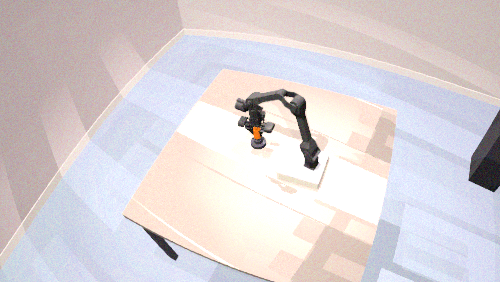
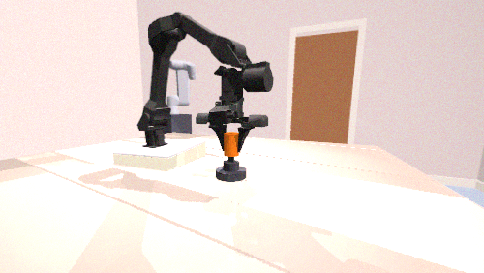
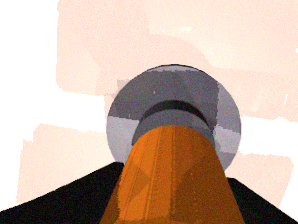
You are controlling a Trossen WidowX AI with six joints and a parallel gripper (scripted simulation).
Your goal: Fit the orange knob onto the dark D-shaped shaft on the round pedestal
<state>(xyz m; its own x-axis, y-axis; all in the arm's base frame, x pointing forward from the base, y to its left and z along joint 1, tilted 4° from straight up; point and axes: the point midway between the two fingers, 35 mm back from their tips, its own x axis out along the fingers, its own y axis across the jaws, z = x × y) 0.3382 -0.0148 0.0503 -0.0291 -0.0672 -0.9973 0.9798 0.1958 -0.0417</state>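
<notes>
Now: gripper tip 20 mm below the orange knob. The rest, counted from my gripper tip: pedestal: 40 mm below.
</notes>
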